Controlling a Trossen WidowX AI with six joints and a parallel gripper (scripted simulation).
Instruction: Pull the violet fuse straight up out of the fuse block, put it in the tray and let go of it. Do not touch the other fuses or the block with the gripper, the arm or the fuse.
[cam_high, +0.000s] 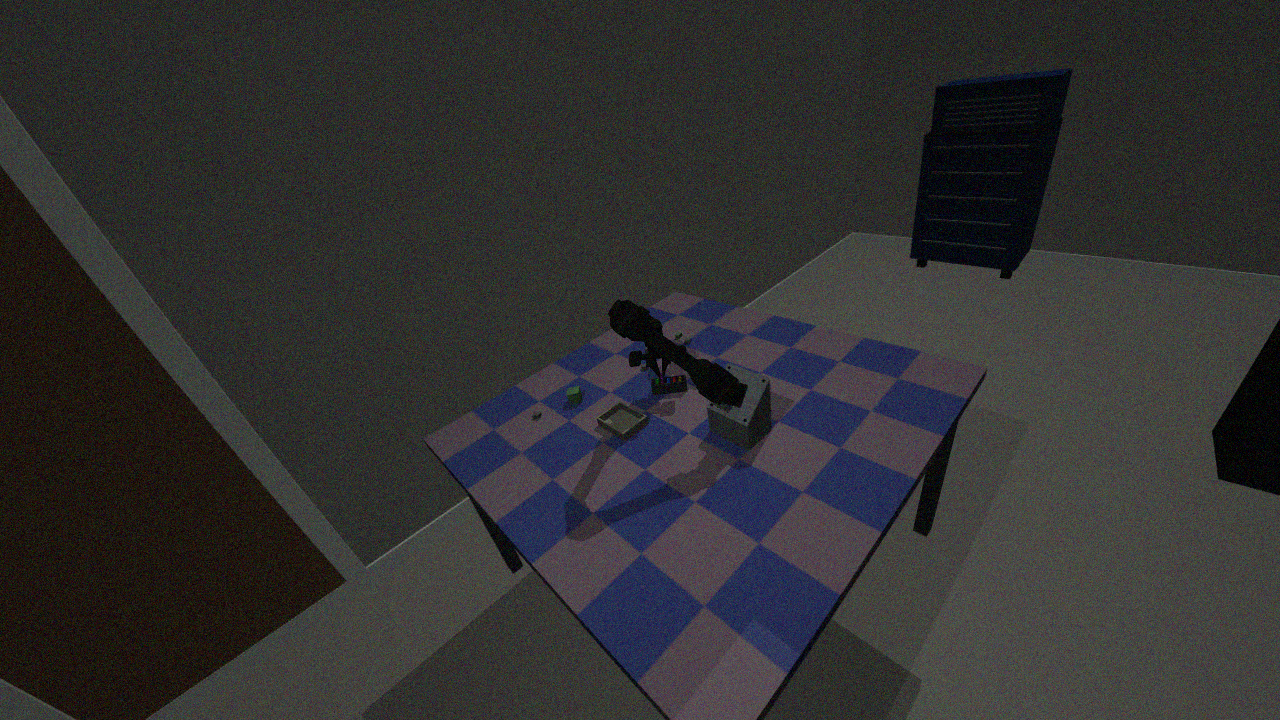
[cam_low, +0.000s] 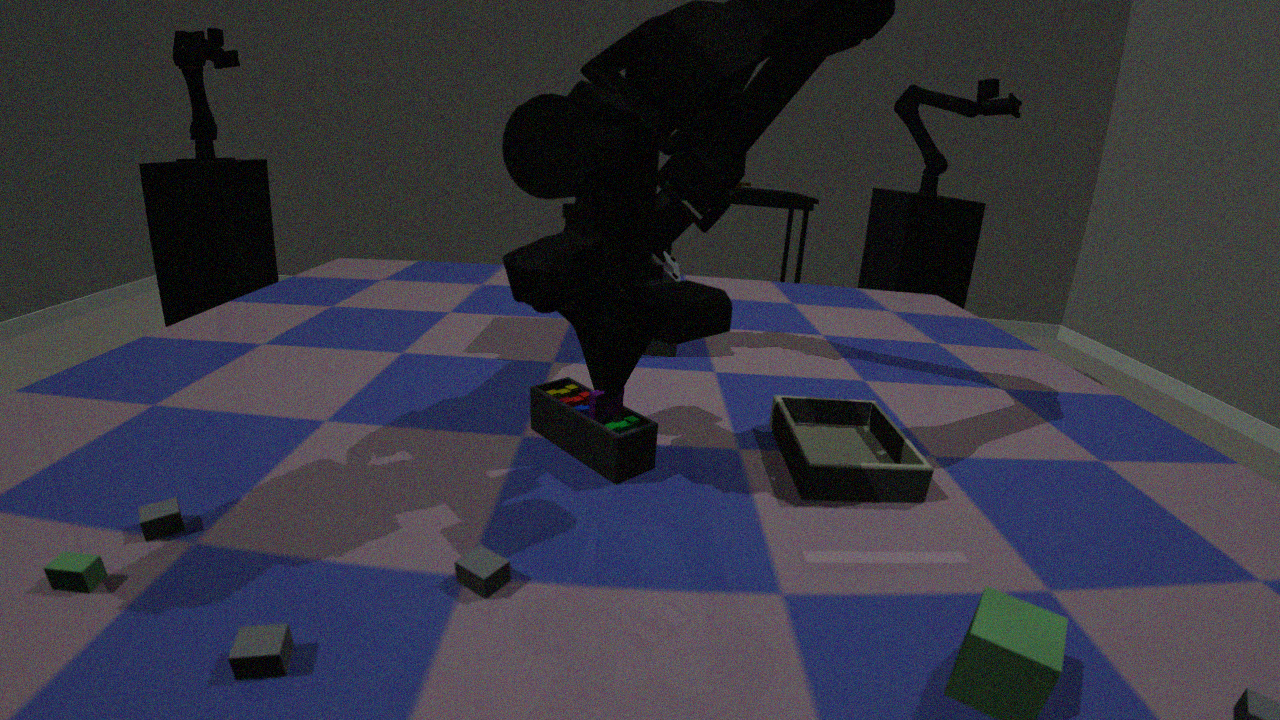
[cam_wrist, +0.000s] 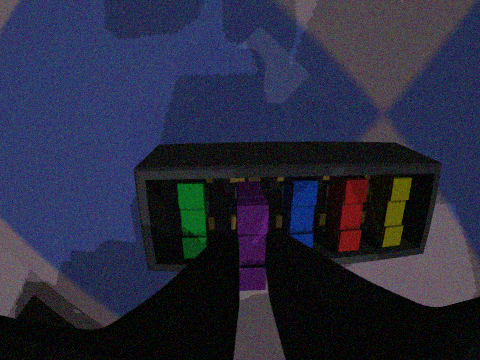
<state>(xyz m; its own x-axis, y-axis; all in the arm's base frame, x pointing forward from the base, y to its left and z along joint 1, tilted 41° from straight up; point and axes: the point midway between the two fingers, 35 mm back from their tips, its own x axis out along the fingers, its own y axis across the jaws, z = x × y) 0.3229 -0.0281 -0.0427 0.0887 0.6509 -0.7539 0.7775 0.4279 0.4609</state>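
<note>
Right now my gripper tip is 20 cm to the right of the tray and 5 cm above it. From my gripper tip the other things lie so: violet fuse 1 cm below; then green cube 24 cm ahead, 20 cm to the left, 3 cm below.
</note>
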